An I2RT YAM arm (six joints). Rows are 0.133 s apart.
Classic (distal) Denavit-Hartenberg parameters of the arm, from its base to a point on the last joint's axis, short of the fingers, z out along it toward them. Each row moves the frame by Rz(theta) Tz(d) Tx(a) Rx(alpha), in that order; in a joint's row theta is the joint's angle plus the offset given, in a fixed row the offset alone. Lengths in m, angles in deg.
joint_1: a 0.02; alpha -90; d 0.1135; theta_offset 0
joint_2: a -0.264; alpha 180; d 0; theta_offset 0
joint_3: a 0.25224; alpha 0; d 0; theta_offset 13.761
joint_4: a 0.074; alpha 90; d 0; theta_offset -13.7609
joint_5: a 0; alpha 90; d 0; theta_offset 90
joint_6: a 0; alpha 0; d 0.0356; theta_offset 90
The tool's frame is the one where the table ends.
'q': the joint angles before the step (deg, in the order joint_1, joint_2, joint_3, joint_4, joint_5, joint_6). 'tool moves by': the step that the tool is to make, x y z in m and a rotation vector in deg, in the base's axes. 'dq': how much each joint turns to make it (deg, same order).
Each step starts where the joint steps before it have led.
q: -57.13, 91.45, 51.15, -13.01, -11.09, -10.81
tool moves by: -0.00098, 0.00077, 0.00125, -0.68, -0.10, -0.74
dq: 0.00, -0.55, -0.43, 0.59, 0.67, 0.43
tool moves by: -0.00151, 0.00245, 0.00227, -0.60, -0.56, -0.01
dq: 0.00, -1.03, -0.71, 0.51, -0.11, 0.10
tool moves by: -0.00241, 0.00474, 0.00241, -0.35, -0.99, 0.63
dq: 0.00, -1.55, -1.18, 0.44, -0.89, -0.09
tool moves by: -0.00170, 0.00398, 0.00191, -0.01, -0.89, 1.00
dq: 0.00, -1.20, -0.82, 0.05, -1.21, -0.31
